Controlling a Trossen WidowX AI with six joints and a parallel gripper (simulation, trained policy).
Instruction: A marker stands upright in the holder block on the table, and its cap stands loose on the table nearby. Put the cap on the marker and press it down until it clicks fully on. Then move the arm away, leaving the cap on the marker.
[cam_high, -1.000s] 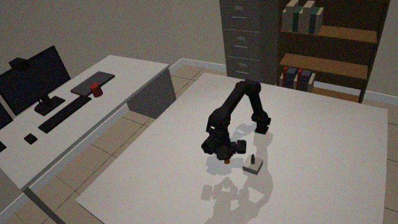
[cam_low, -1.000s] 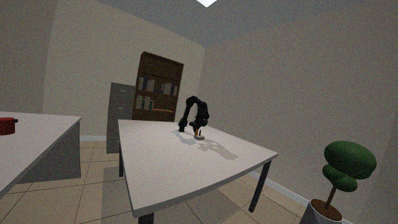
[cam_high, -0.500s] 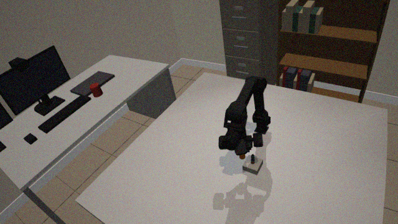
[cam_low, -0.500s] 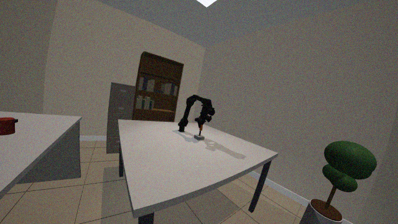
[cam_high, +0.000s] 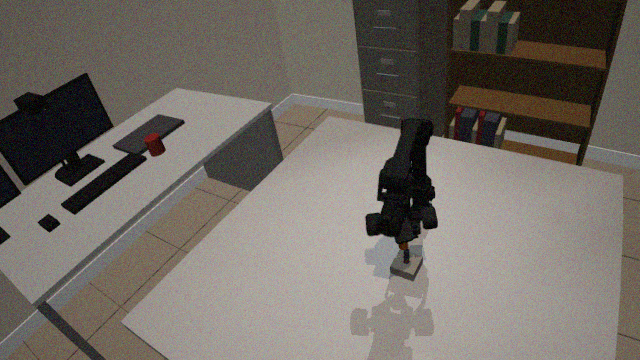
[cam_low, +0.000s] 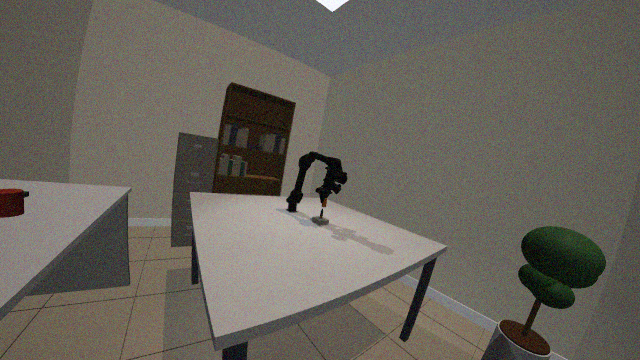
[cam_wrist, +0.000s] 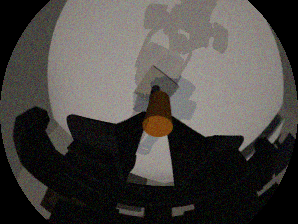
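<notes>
Now: gripper tip 1 cm to the right of the dark marker and 6 cm above it. Also, from my gripper tip: orange cap: 1 cm ahead; pale holder block: 1 cm to the left, 12 cm below.
</notes>
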